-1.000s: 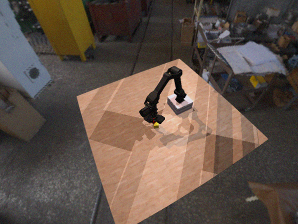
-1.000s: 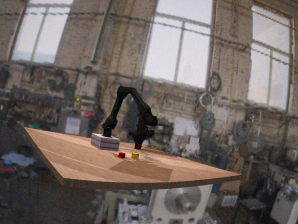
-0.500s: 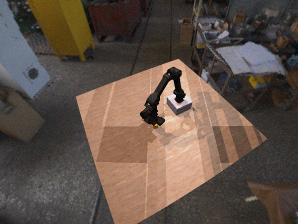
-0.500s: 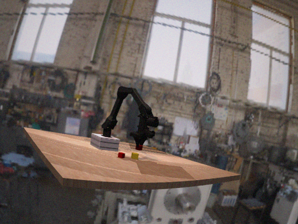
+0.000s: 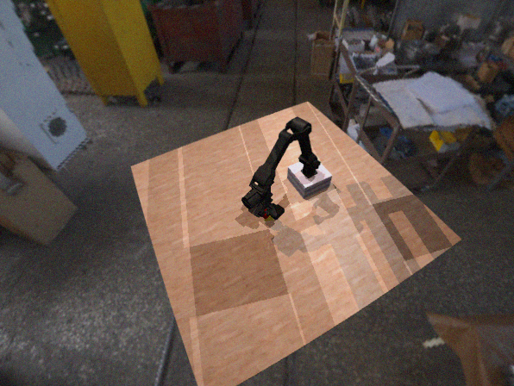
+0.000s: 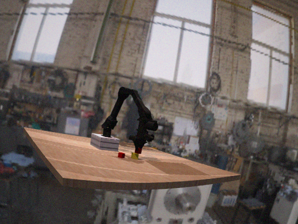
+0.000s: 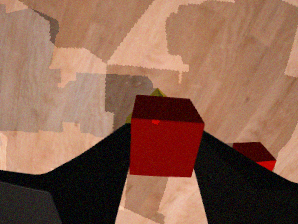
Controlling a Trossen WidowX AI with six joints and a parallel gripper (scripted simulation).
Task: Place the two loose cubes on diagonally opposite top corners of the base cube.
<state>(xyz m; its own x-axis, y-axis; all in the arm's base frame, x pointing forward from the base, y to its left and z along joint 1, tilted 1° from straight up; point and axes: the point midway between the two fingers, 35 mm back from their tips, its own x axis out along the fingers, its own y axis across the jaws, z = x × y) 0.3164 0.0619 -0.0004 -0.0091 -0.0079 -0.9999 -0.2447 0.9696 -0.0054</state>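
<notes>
The yellow cube is 4 cm below my gripper tip, 2 cm behind it and 1 cm to the right of it.
</notes>
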